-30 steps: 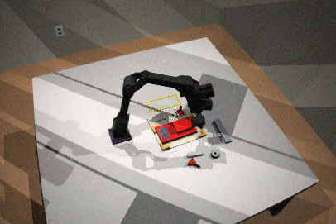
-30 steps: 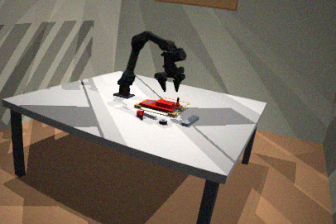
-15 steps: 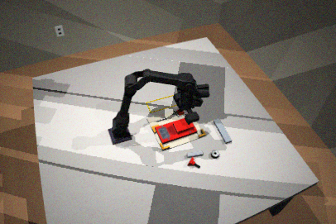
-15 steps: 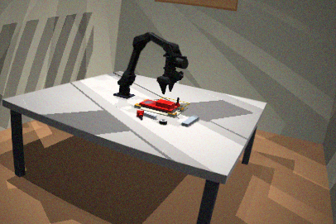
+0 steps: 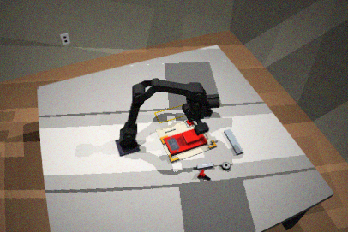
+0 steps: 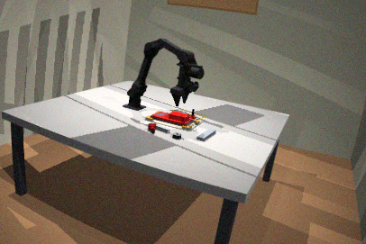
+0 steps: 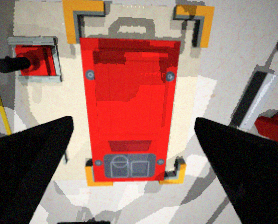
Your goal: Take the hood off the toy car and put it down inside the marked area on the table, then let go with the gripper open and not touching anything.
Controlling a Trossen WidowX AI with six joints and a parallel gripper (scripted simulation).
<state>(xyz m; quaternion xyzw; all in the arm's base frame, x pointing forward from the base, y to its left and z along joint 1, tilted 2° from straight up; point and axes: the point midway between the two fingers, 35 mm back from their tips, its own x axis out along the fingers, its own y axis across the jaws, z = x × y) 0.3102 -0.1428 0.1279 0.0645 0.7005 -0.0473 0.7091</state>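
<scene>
The hood is 6 cm below my gripper tip. From my gripper tip the other things lie so: grey bar (17 cm ahead, 12 cm to the right, 9 cm below); then black wheel (5 cm ahead, 22 cm to the right, 9 cm below).
</scene>
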